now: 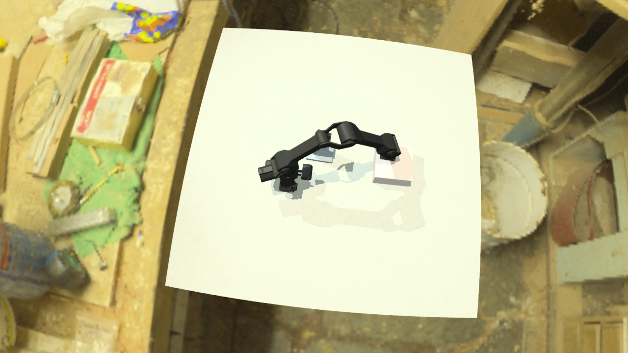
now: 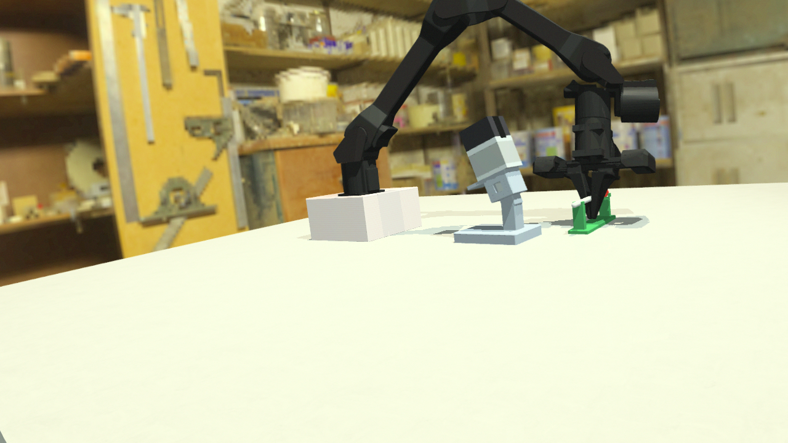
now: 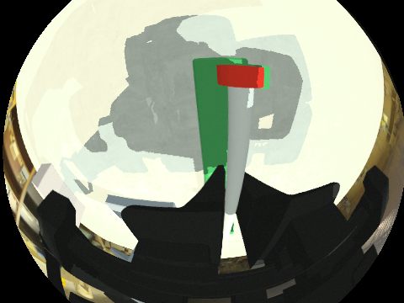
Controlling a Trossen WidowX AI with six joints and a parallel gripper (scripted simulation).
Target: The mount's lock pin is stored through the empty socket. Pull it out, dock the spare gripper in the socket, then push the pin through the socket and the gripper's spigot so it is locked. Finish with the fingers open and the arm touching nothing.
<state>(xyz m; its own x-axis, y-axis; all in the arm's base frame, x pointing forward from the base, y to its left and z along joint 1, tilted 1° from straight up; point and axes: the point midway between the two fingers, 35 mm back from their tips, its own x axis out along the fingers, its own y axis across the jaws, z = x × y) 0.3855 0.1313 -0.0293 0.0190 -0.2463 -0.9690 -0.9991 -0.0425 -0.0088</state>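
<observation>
My gripper tip is 1 cm to the right of the green cradle and 1 cm below it. Round my gripper tip: spare gripper 10 cm behind, 11 cm to the right, 11 cm above; then grey mount 10 cm behind, 11 cm to the right, 4 cm above.
</observation>
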